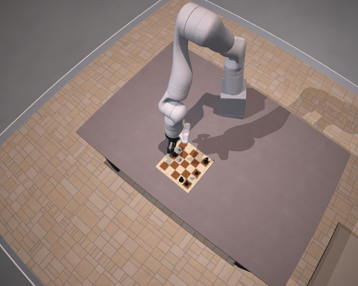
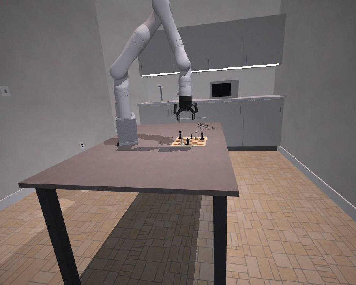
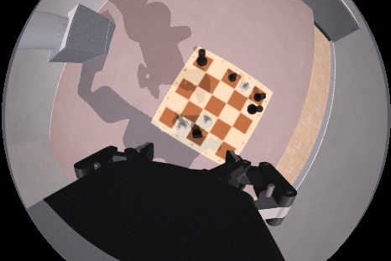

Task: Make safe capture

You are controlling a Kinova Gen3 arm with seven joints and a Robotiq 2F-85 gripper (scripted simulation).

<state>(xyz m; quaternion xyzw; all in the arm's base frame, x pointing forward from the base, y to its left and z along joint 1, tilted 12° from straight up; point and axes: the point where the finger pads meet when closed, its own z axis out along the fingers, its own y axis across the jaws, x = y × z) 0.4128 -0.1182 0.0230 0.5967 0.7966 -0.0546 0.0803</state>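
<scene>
Right now my hand is 20 mm short of the chessboard, 80 mm to the right of it and 160 mm above it. Round my hand: black pawn: 30 mm ahead, 150 mm to the left, 140 mm below.
</scene>
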